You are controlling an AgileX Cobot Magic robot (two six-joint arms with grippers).
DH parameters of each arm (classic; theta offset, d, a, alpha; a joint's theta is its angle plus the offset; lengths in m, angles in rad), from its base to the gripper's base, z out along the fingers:
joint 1: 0 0.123 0 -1.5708
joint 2: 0.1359 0 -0.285 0
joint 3: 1.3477 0 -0.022 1.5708
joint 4: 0 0.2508 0 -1.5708
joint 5: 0 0 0.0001 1.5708
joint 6: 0 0.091 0 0
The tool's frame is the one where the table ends.
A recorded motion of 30 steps. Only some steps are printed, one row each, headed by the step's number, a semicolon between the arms.
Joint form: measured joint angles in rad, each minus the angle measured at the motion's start. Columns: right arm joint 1, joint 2, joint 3, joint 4, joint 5, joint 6; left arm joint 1, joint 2, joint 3, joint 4, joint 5, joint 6.
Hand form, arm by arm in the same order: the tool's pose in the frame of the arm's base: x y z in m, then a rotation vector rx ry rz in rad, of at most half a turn. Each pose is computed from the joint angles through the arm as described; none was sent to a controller.
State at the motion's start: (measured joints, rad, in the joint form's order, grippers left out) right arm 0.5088 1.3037 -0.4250 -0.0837 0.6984 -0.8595; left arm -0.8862 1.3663 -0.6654 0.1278 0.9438 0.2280
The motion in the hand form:
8: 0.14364 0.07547 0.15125 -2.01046 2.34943 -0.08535; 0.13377 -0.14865 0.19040 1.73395 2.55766 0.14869
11: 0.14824 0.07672 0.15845 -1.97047 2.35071 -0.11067; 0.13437 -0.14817 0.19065 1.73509 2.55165 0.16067
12: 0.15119 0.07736 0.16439 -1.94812 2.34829 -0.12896; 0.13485 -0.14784 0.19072 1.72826 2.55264 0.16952
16: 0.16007 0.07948 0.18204 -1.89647 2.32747 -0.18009; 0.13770 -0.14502 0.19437 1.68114 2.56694 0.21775
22: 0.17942 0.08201 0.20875 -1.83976 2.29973 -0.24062; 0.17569 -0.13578 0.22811 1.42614 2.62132 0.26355
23: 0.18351 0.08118 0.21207 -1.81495 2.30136 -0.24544; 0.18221 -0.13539 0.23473 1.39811 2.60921 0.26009
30: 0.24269 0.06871 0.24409 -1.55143 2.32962 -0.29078; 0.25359 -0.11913 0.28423 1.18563 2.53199 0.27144
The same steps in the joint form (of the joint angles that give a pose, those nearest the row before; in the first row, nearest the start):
8: 0.0000 0.0115 -0.0063 0.0159 0.0187 0.0025; 0.0000 0.0000 0.0000 0.0032 -0.0012 0.0011
11: 0.0000 -0.0024 -0.0309 -0.0021 0.0314 0.0346; 0.0000 -0.0008 0.0000 0.0138 -0.0012 -0.0023
12: 0.0000 -0.0147 -0.0499 -0.0151 0.0460 0.0526; 0.0000 -0.0008 0.0000 0.0217 -0.0012 -0.0109
16: 0.0000 -0.0436 -0.1082 -0.0500 0.0840 0.0888; 0.0047 -0.0087 -0.0076 0.0612 0.0175 -0.0574
22: -0.0231 -0.0464 -0.2207 -0.0829 0.1397 0.0943; 0.1444 -0.0107 -0.1484 0.1128 0.0847 -0.0888
23: -0.0364 -0.0438 -0.2360 -0.0829 0.1373 0.0943; 0.1640 -0.0098 -0.1759 0.1163 0.0847 -0.0808
30: -0.1945 0.0613 -0.4465 -0.0654 0.0989 0.0833; 0.3790 0.0778 -0.4470 0.1207 0.0726 0.0424

